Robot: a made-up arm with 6 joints.
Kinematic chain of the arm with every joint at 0, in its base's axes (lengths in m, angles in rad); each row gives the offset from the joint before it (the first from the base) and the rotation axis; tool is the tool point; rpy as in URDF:
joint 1: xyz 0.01 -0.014 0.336 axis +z
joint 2: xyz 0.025 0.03 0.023 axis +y
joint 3: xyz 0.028 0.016 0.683 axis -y
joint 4: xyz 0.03 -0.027 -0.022 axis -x
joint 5: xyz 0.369 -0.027 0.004 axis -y
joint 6: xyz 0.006 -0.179 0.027 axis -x
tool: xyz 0.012 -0.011 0 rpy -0.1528 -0.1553 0.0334
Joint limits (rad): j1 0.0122..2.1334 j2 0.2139..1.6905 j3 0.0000..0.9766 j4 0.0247..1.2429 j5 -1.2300..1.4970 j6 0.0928..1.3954
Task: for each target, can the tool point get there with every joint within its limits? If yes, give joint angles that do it. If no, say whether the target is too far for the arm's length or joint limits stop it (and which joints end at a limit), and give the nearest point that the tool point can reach.
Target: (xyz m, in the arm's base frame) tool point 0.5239 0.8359 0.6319
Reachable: yes | joints 1.1573 0.9240 0.2952 0.6482 0.7533 0.4707
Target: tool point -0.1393 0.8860 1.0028
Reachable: yes | joints 1.7781 0.7514 0.6859 1.1266 0.8271 0.4034
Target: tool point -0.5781 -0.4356 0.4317
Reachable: no: joint limits stop it (at a limit: joint 1, joint 2, joint 3, joint 4, joint 6) | nearest point -0.2935 0.4997 1.1234 | short by 1.198 m
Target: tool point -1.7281 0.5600 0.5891
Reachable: no: too far | nearest point -0.5940 0.9539 0.5440 | short by 1.201 m
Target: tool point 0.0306 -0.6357 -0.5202
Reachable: no: joint limits stop it (at a limit: joint 1, joint 2, joint 3, joint 4, joint 5) | nearest point 0.6413 -0.2033 -0.1799 | short by 0.822 m
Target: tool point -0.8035 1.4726 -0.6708
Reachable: no: too far | nearest point -0.4937 0.9065 -0.0734 | short by 0.879 m
